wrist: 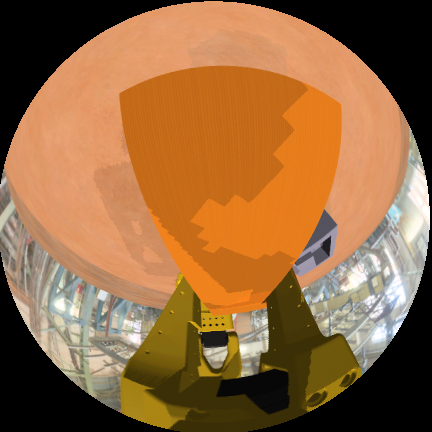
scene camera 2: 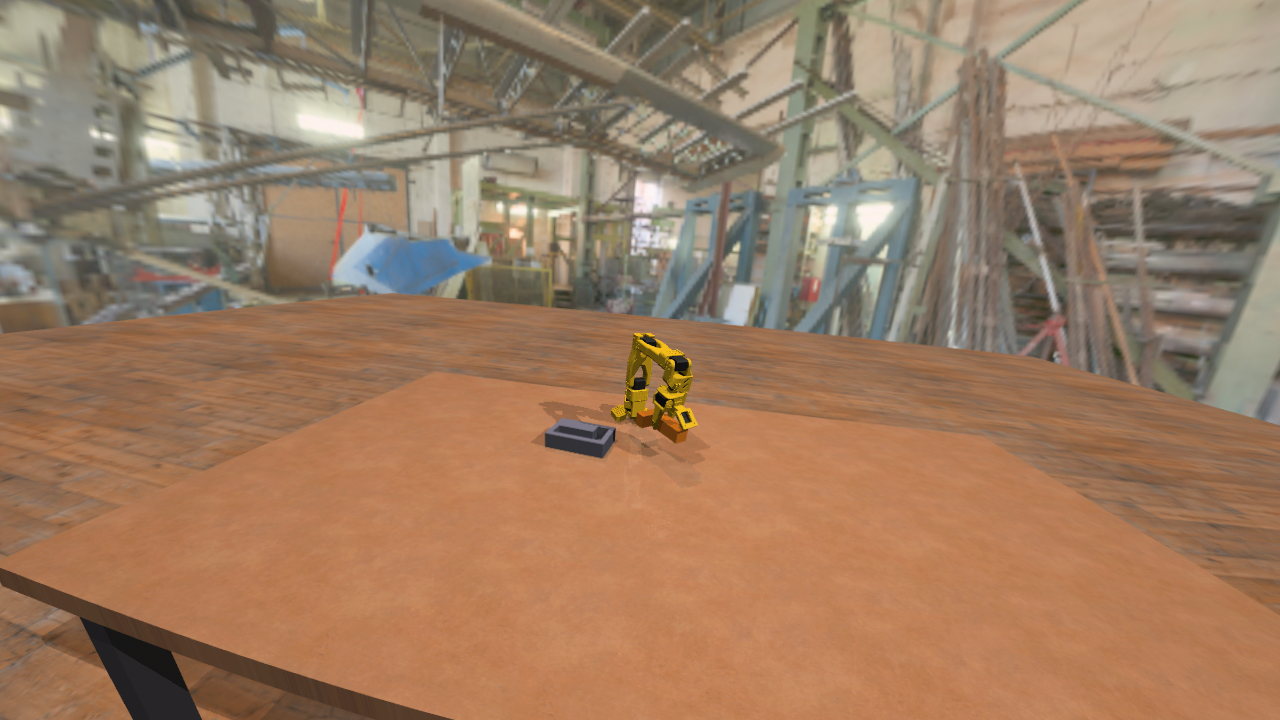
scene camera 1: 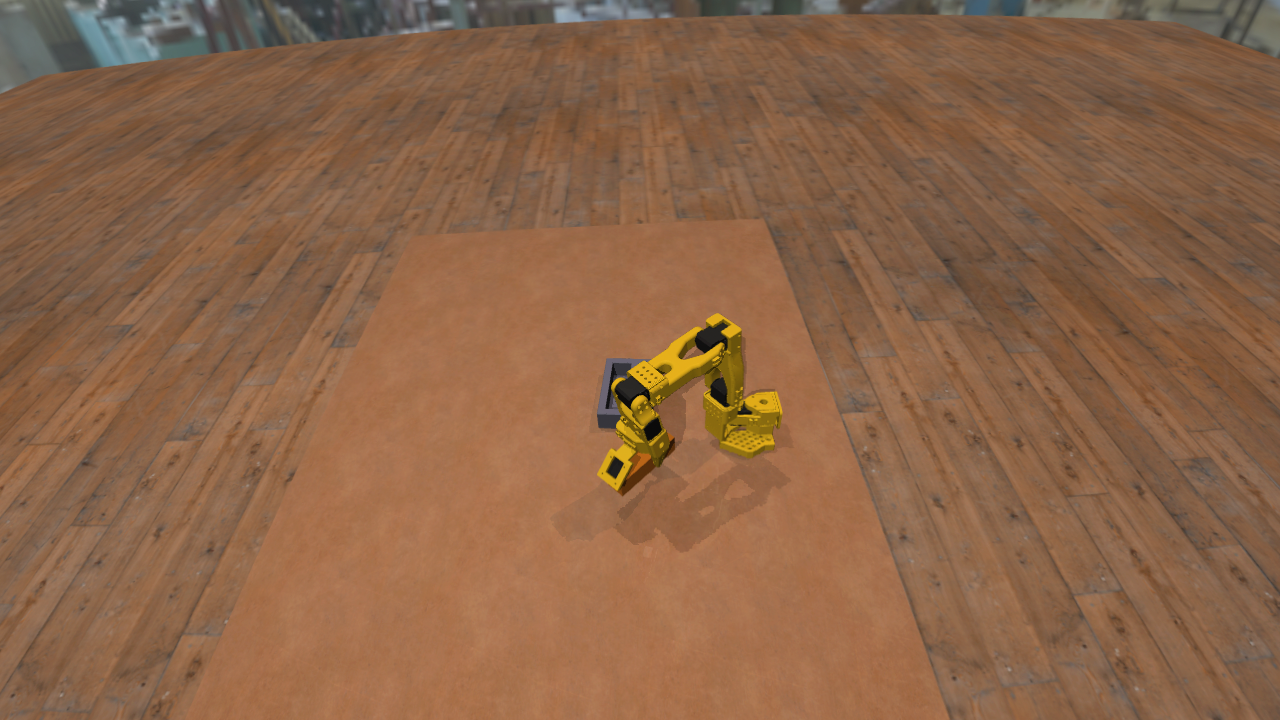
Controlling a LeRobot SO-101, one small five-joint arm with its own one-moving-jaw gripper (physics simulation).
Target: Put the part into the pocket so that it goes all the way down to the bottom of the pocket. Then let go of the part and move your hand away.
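Places are measured from the arm's base along level axes (x ahead, y left, z up), in metres.
Where they show: hand at its tool point: (wrist: 204,264) (scene camera 2: 665,424) (scene camera 1: 656,463); arm's base at its link origin: (scene camera 2: 629,419) (scene camera 1: 732,432).
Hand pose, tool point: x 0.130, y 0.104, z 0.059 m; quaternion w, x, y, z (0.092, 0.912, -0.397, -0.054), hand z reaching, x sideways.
Note:
Things, the pixels of their centre, and the offset from my tool point. Level surfaces: height alone.
- long orange block at the middle of its body: (wrist: 266,255) (scene camera 1: 634,455) (scene camera 2: 660,426) dx +0.032, dy -0.010, dz +0.008 m
- dark grey block at the middle of its body: (scene camera 1: 628,392) (wrist: 310,250) (scene camera 2: 581,436) dx +0.040, dy -0.192, dz -0.041 m
- brown board at its surface level: dz -0.059 m
The part is a long orange block (scene camera 1: 636,472) (scene camera 2: 674,430) (wrist: 225,165). My gripper (scene camera 1: 648,462) (scene camera 2: 663,422) (wrist: 239,295) is shut on it, with one jaw on each side in the wrist view. The part is held above the brown board, apart from its shadow, and its far end reaches well beyond the jaws in the wrist view. The pocket is a recess in a dark grey block (scene camera 1: 607,419) (scene camera 2: 572,441) (wrist: 327,224). The part is beside this block, not over it. The arm hides the block's right side in scene camera 1, and the part hides some of it in the wrist view.
The brown board (scene camera 1: 465,537) (scene camera 2: 501,573) lies under the block and the arm. The yellow arm's base (scene camera 1: 748,440) stands to the right of the grey block in scene camera 1. The arm's forearm passes above the block's right side in that view. Shadows of the arm fall on the board.

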